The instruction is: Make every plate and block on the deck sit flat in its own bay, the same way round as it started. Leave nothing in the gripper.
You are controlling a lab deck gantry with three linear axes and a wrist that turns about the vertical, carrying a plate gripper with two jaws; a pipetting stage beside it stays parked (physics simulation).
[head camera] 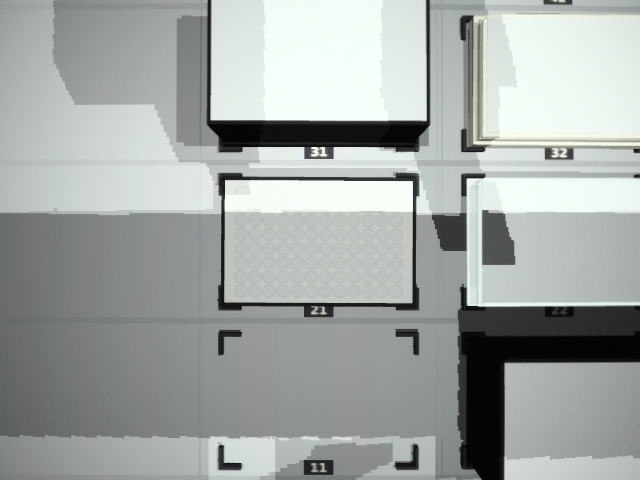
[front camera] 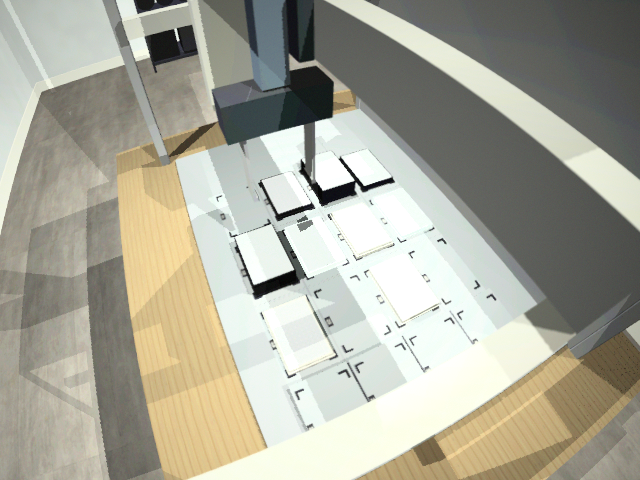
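Pixels of known places: gripper, fingertip midpoint: (front camera: 282,185); robot's base, origin of the base link: (head camera: 224,462) (front camera: 217,198).
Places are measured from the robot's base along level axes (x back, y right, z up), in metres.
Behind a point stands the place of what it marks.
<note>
A black-sided plate (front camera: 285,192) {x -0.068, y -0.149, z 0.014 m} (head camera: 318,248) {x -0.064, y -0.146, z 0.014 m} with a pale welled top lies flat in bay 21. My gripper (front camera: 282,186) {x -0.194, y -0.105, z 0.160 m} is open above it, with nothing between its jaws; the jaws do not show in the head view. A tall black block (front camera: 330,170) {x -0.071, y -0.262, z 0.042 m} (head camera: 320,62) {x -0.065, y -0.250, z 0.042 m} sits in bay 31, and another (front camera: 265,253) {x -0.232, y -0.046, z 0.042 m} (head camera: 573,413) {x -0.207, y -0.054, z 0.042 m} in bay 12. A clear plate (front camera: 316,246) {x -0.239, y -0.149, z 0.014 m} (head camera: 558,258) {x -0.217, y -0.139, z 0.014 m} lies in bay 22, a cream plate (front camera: 360,227) {x -0.233, y -0.253, z 0.016 m} (head camera: 568,77) {x -0.223, y -0.255, z 0.016 m} in bay 32. Farther bays hold a low black plate (front camera: 366,166) {x -0.065, y -0.365, z 0.014 m}, a clear plate (front camera: 402,211) {x -0.231, y -0.362, z 0.014 m} and cream plates (front camera: 403,286) {x -0.394, y -0.258, z 0.016 m} (front camera: 298,333) {x -0.396, y -0.043, z 0.014 m}.
Corner brackets mark the bays on the pale deck (front camera: 248,361) {x -0.404, y 0.054, z 0.000 m}. Bay 11, in front of bay 21 in the head view, shows bare brackets. A grey gantry wall (front camera: 465,155) rises along the right side, and a cream beam (front camera: 387,403) {x -0.611, y -0.023, z 0.400 m} crosses the front.
</note>
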